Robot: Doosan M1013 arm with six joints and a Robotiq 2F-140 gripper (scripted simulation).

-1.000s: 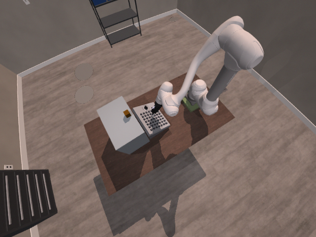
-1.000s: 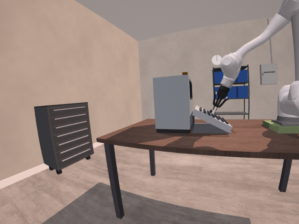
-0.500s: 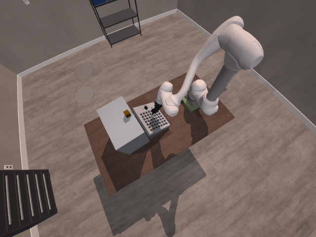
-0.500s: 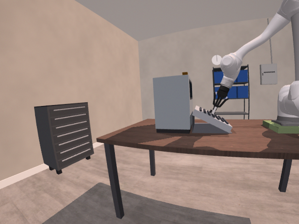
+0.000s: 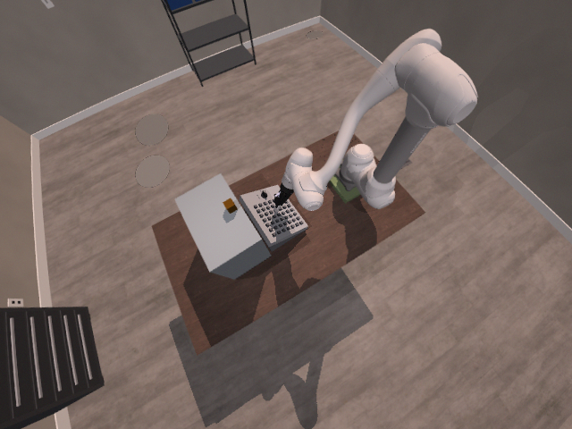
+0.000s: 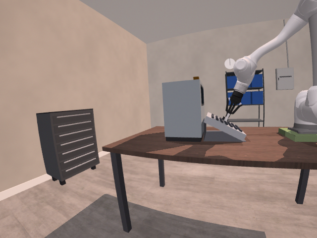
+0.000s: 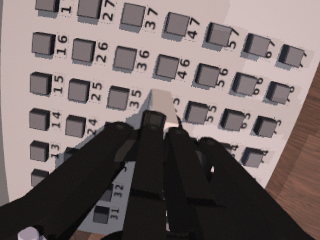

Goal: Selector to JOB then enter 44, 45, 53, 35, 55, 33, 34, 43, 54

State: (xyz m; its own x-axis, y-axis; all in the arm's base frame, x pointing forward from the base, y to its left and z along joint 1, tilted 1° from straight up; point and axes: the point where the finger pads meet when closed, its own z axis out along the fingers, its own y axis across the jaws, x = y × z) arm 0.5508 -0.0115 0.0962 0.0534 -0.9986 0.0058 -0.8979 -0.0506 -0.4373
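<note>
Now: hand 1 cm short of the key 44, 3 cm to the right of it and 3 cm above it. Also, from my hand: black selector knob 2 cm ahead, 13 cm to the right, 2 cm below; then sloped keypad 4 cm ahead, 1 cm to the right, 6 cm below.
</note>
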